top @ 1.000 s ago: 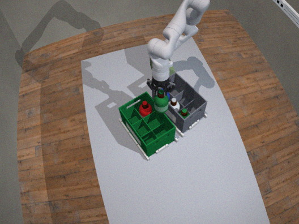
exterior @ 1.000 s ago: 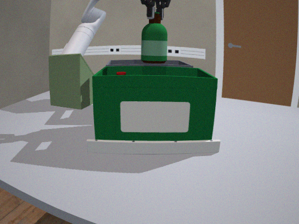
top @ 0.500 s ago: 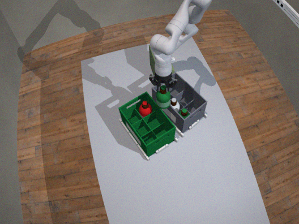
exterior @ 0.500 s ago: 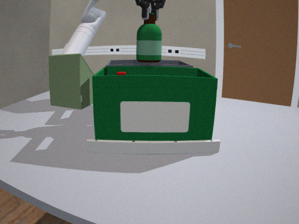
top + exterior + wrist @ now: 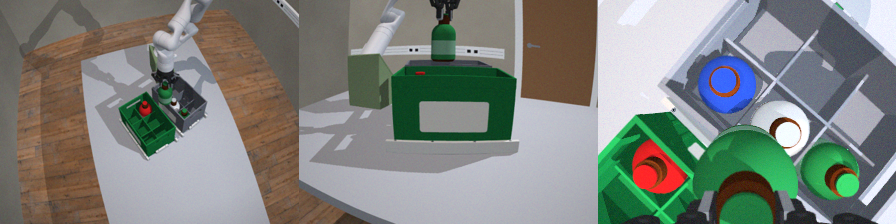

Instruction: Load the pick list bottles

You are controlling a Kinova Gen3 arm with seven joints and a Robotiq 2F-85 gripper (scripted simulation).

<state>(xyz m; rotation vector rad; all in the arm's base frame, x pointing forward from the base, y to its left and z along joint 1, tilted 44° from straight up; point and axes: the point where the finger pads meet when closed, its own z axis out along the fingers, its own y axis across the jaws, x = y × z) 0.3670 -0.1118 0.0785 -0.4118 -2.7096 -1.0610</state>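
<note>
Now: the blue-label bottle 25 cm below my hand, 8 cm behind it and 1 cm to the left of it. The rest, counted from my hand: grey crate (25 cm below, 9 cm to the left, 3 cm behind); then white-label bottle (25 cm below, 5 cm to the left, 1 cm behind); then red-label bottle (25 cm below, 11 cm to the right, 2 cm behind).
</note>
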